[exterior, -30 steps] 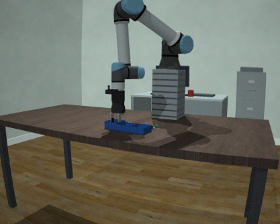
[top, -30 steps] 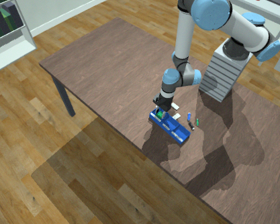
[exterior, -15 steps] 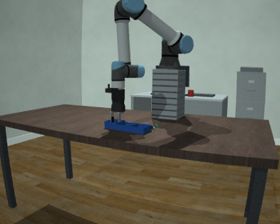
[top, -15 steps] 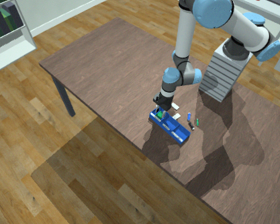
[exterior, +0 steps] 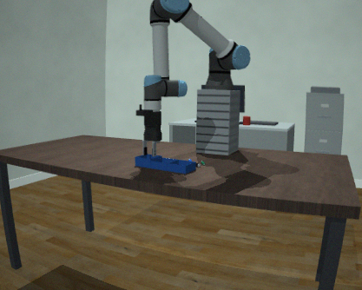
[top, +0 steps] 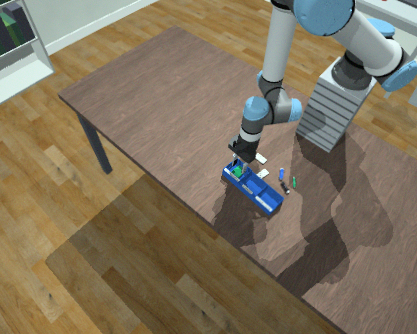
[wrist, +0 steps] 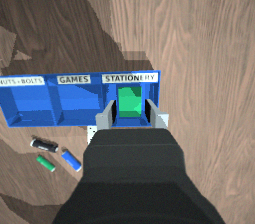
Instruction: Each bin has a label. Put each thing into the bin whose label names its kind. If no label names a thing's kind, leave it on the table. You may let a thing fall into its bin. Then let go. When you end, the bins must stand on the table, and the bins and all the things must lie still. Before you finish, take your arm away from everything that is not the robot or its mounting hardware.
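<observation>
Now: the green block 5 cm below my hand. The rest, counted from my hand: blue cylinder 13 cm to the left, 13 cm behind, 5 cm below; then blue three-part bin 8 cm to the left, 4 cm below, 1 cm ahead; then black cylinder 18 cm to the left, 9 cm behind, 5 cm below.
</observation>
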